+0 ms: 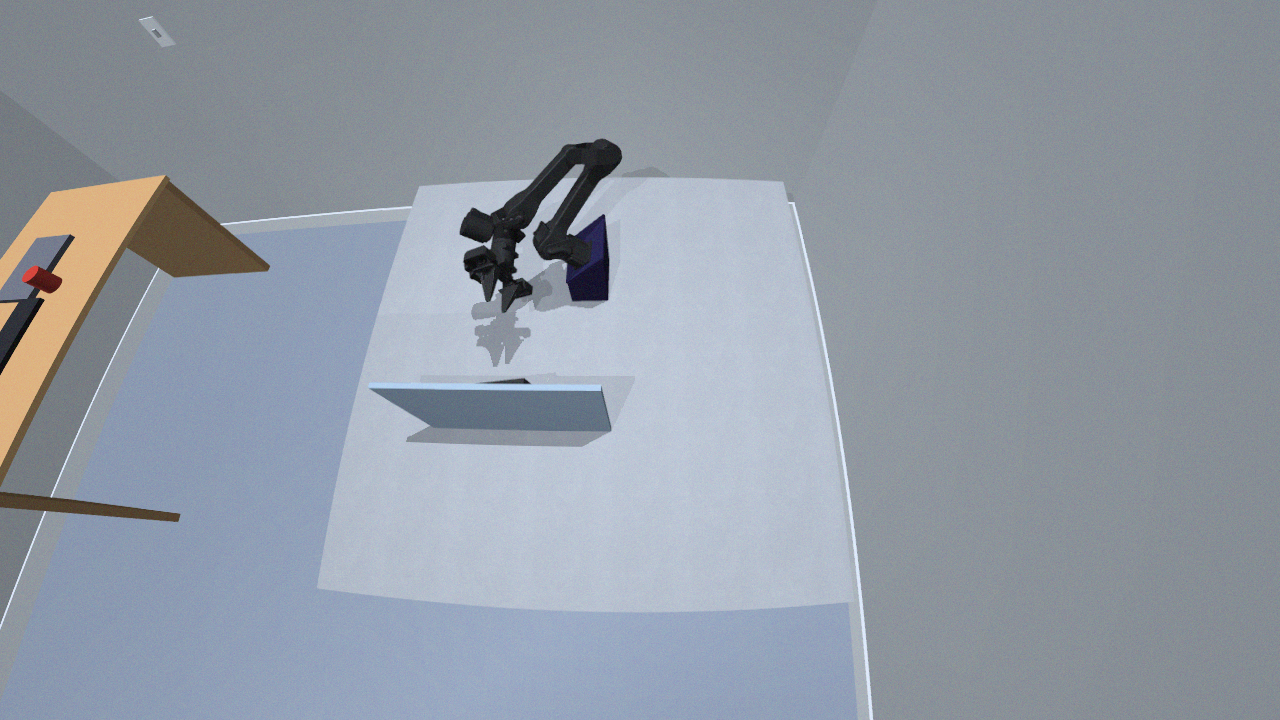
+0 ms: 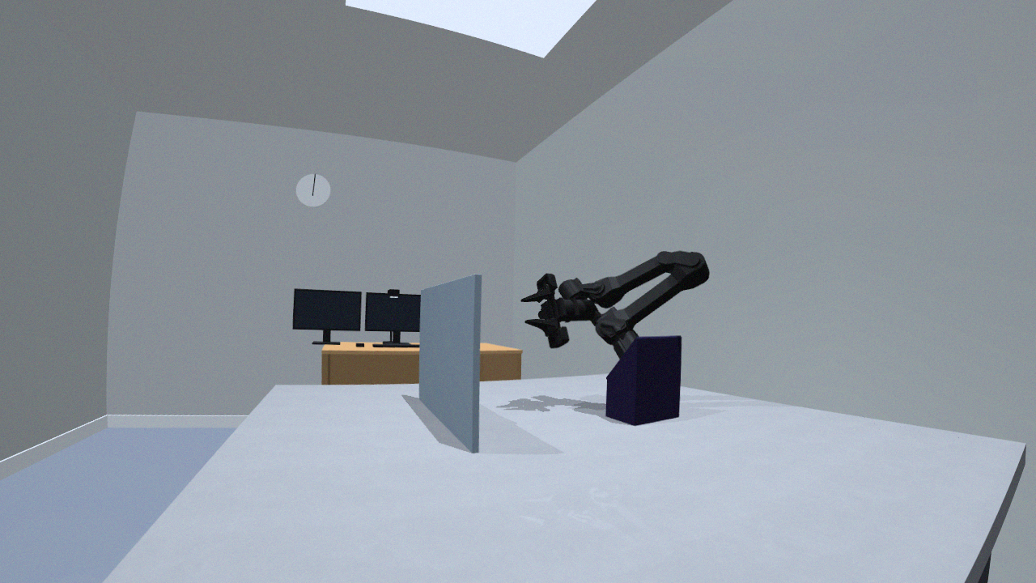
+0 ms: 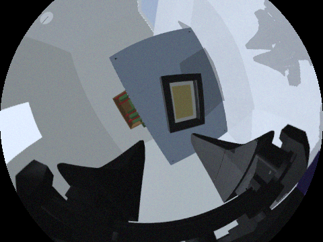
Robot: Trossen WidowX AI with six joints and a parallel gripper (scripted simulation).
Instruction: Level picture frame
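My gripper tip is 190 mm short of the picture frame, 90 mm above it and 30 mm to the right of it. From my gripper tip the other things lie so: wall panel: 200 mm ahead, 100 mm below, 20 mm to the left.
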